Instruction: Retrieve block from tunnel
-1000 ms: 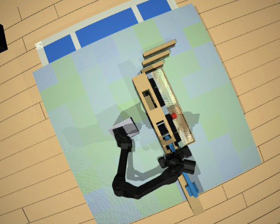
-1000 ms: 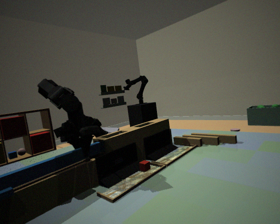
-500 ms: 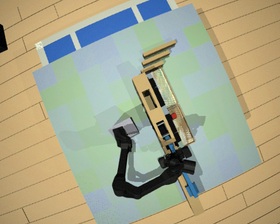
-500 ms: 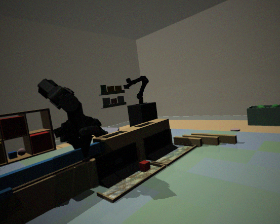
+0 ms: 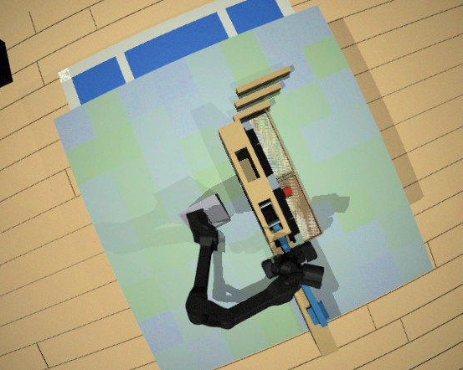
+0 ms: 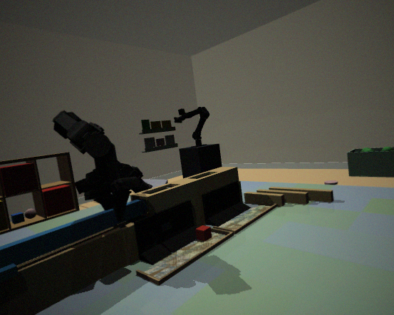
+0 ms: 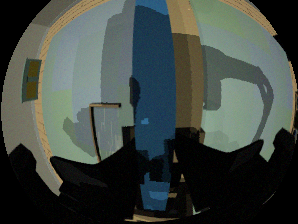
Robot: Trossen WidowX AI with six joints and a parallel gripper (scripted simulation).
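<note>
The tan covered tunnel is 10 mm ahead of my gripper tip, 60 mm to the left of it and 40 mm below it.
</note>
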